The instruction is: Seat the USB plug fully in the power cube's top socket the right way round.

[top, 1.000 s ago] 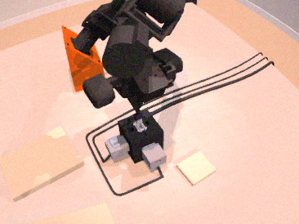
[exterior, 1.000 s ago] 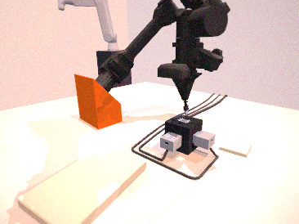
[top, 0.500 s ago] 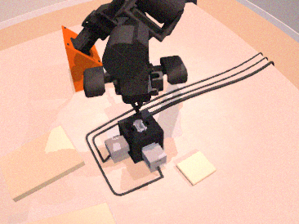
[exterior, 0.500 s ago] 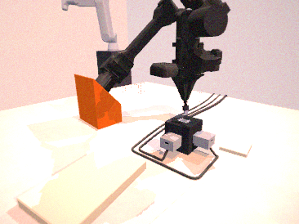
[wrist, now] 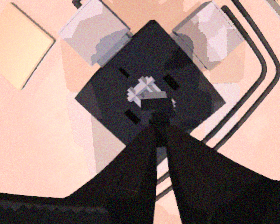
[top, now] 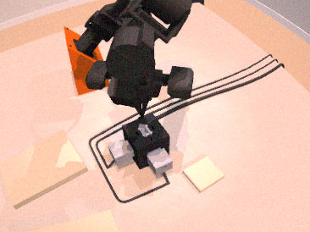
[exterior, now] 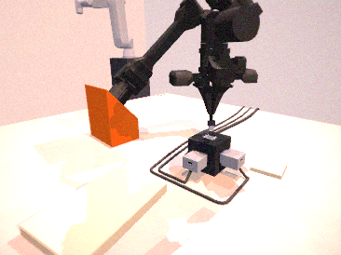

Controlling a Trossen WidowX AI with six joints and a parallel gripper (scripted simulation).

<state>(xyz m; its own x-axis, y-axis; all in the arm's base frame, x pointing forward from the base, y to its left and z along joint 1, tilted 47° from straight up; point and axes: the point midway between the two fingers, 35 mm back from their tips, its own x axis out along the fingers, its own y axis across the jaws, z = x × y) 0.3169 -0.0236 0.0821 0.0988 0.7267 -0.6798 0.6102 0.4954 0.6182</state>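
The USB plug is 2 cm below my gripper tip.
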